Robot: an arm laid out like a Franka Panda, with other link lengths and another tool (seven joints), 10 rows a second.
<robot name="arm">
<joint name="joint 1" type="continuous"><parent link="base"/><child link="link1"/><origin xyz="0.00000 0.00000 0.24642" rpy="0.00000 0.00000 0.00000"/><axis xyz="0 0 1"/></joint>
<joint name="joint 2" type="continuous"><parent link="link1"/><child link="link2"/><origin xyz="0.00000 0.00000 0.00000" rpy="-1.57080 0.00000 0.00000"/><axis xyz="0 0 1"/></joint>
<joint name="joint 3" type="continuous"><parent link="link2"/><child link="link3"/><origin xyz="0.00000 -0.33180 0.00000" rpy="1.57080 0.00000 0.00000"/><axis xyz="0 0 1"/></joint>
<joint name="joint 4" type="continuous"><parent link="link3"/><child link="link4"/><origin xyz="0.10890 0.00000 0.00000" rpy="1.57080 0.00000 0.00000"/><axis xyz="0 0 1"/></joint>
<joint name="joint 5" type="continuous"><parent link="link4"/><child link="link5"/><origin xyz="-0.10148 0.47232 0.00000" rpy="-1.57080 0.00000 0.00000"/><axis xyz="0 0 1"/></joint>
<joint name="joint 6" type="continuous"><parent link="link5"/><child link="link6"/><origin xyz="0.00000 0.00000 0.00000" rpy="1.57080 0.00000 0.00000"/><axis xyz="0 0 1"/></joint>
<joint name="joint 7" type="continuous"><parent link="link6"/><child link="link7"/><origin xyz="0.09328 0.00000 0.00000" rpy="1.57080 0.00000 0.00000"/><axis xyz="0 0 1"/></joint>
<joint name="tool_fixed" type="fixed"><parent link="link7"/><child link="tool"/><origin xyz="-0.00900 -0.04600 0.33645" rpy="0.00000 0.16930 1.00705"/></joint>
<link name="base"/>
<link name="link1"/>
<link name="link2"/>
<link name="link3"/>
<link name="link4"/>
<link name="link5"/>
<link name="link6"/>
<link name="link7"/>
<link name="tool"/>
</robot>
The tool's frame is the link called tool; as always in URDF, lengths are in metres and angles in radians. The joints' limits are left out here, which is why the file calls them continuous.
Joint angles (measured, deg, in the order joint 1, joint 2, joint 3, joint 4, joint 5, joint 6, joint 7), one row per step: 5.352 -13.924 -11.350 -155.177 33.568 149.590 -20.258; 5.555 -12.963 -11.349 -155.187 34.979 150.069 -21.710; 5.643 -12.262 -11.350 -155.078 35.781 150.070 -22.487; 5.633 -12.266 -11.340 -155.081 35.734 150.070 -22.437; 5.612 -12.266 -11.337 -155.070 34.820 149.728 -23.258; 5.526 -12.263 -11.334 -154.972 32.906 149.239 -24.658; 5.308 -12.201 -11.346 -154.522 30.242 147.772 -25.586; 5.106 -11.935 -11.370 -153.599 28.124 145.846 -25.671; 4.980 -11.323 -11.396 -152.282 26.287 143.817 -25.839
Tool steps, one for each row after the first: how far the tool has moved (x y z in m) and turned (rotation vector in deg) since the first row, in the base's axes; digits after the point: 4 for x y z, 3 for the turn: -0.0016 0.0013 -0.0076 0.187 0.126 0.250; -0.0031 0.0025 -0.0127 0.415 0.456 0.411; -0.0032 0.0025 -0.0128 0.397 0.471 0.402; -0.0066 0.0027 -0.0141 -0.162 0.494 2.000; -0.0116 0.0015 -0.0161 -1.381 0.415 4.916; -0.0184 0.0004 -0.0174 -2.477 0.998 8.174; -0.0222 0.0000 -0.0164 -2.945 1.948 10.324; -0.0239 -0.0004 -0.0152 -3.331 2.945 12.383
